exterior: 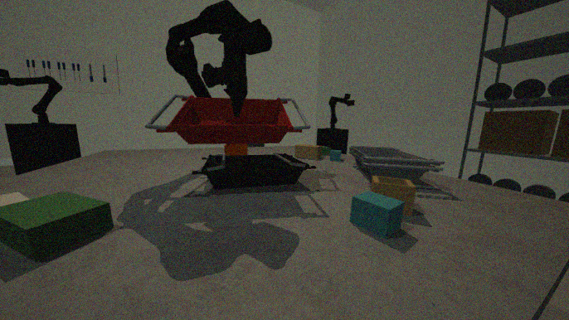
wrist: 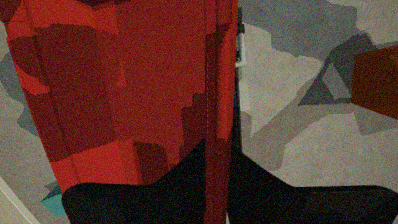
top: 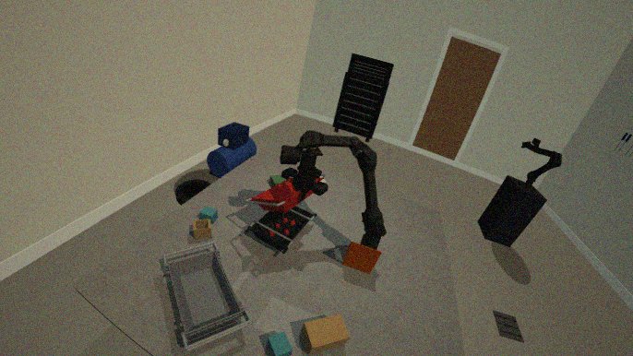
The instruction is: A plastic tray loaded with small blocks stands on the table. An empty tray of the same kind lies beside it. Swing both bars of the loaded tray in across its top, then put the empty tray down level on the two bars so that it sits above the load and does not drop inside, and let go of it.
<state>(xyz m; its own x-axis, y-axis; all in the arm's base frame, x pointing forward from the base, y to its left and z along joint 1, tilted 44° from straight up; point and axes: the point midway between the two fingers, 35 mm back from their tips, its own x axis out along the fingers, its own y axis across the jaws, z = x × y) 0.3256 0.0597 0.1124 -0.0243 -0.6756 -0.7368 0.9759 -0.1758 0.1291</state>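
The red tray lies 7 cm ahead of my gripper tip and 2 cm to the right of it. Also, from my gripper tip: pale flat card 50 cm to the right, 17 cm below, 9 cm ahead.
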